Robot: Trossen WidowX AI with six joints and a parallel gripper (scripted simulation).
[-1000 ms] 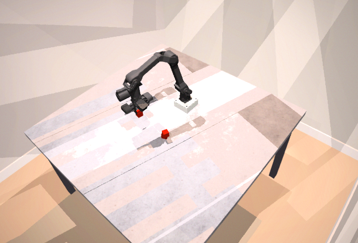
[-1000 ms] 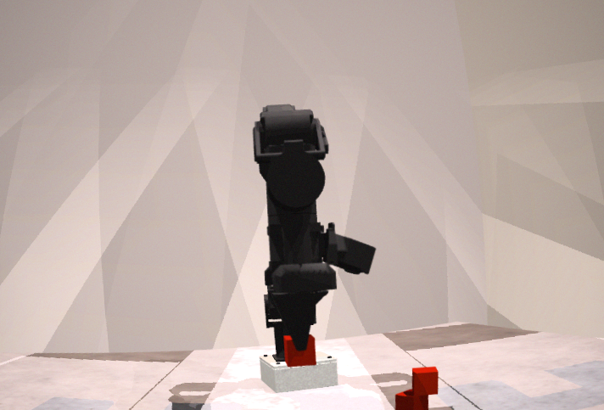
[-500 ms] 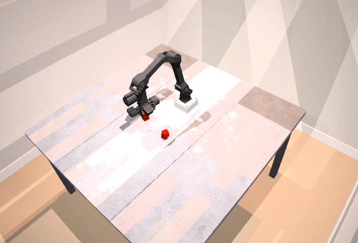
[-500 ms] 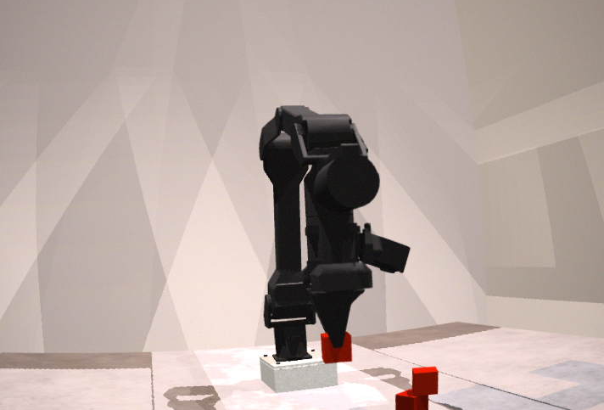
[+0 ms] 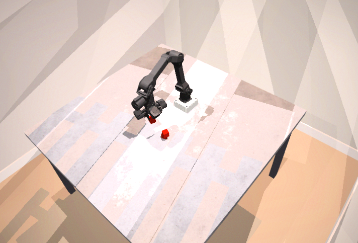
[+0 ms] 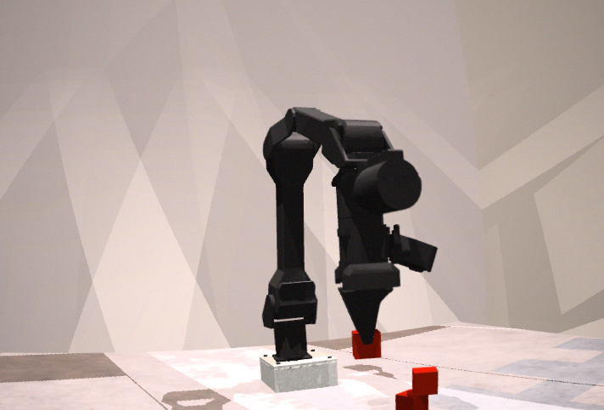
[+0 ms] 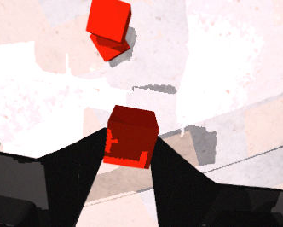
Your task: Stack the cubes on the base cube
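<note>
Now: gripper tip 3 cm past the red base cube, 7 cm to the right of it and 10 cm above it.
</note>
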